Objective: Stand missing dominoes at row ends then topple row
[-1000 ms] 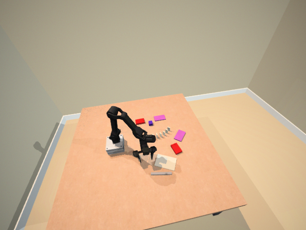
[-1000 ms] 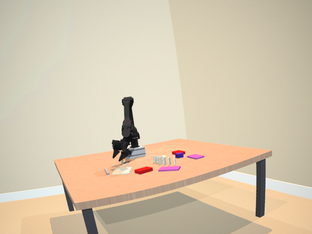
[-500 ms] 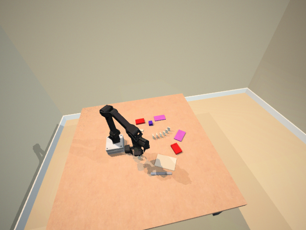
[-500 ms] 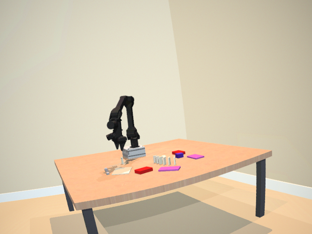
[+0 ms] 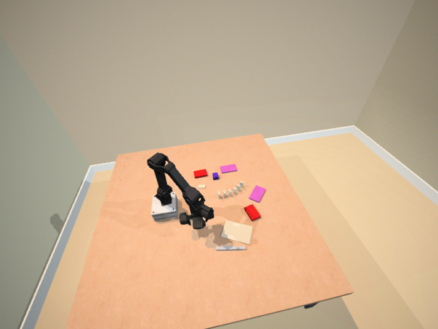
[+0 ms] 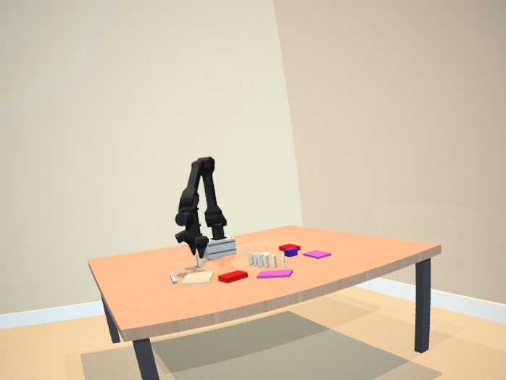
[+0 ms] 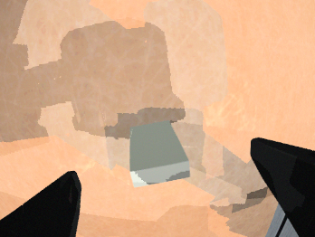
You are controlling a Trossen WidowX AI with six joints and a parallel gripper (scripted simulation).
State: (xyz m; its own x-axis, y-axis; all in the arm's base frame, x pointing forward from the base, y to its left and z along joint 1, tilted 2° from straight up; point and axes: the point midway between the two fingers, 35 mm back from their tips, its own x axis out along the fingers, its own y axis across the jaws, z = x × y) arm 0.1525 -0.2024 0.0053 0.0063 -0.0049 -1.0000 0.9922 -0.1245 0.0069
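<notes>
The purple block is 220 mm ahead of my gripper tip, 340 mm to the left of it and 30 mm below it. The rest, counted from my gripper tip: grey bar 130 mm ahead, 190 mm to the right, 30 mm below; then cream sheet 200 mm ahead, 110 mm to the right, 40 mm below.
</notes>
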